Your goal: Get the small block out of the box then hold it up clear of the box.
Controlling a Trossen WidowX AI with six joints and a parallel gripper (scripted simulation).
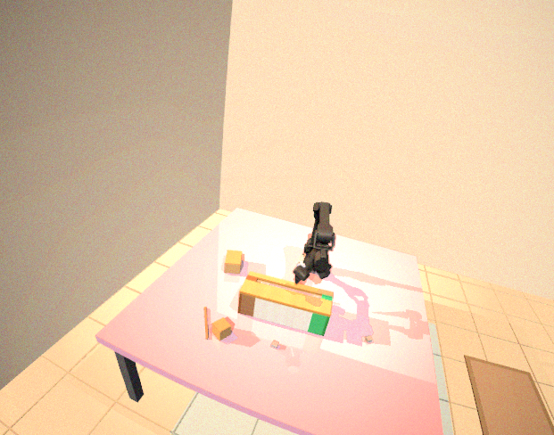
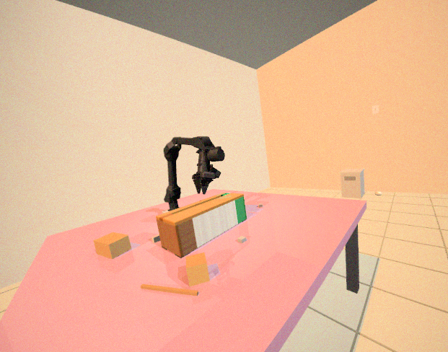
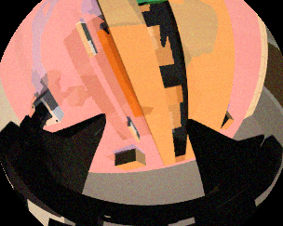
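My gripper tip is 10 cm above the box, 4 cm to the left of it and 3 cm short of it. From my gripper tip the other things lie so: thin orange stick 33 cm to the right, 24 cm ahead, 16 cm below.
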